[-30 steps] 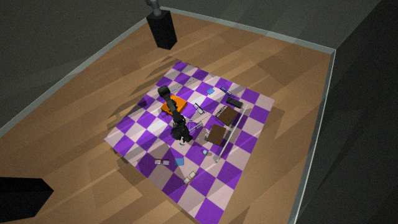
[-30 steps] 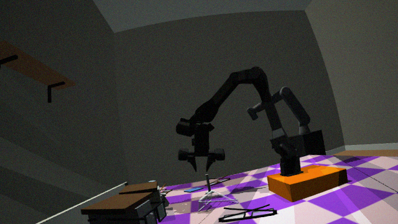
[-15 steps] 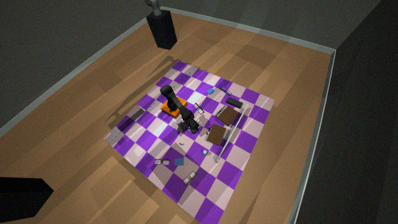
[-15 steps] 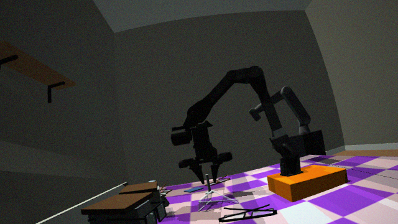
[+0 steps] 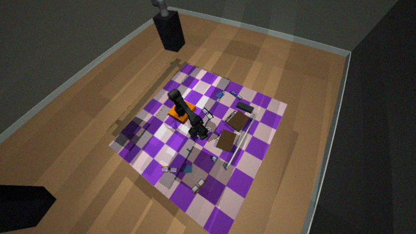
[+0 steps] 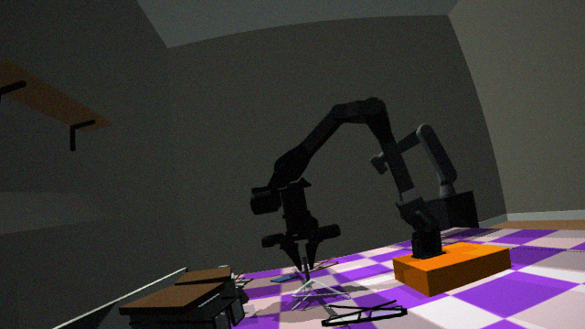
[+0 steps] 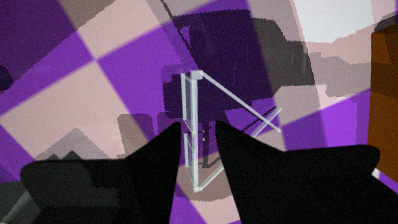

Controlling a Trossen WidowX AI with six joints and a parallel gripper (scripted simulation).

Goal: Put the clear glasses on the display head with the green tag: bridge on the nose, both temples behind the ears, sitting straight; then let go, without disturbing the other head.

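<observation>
My gripper tip is 30 mm past the round foot, 170 mm to the left of it and 50 mm above it. From my gripper tip the other things lie so: black case 280 mm ahead, 440 mm to the left, 50 mm below.
</observation>
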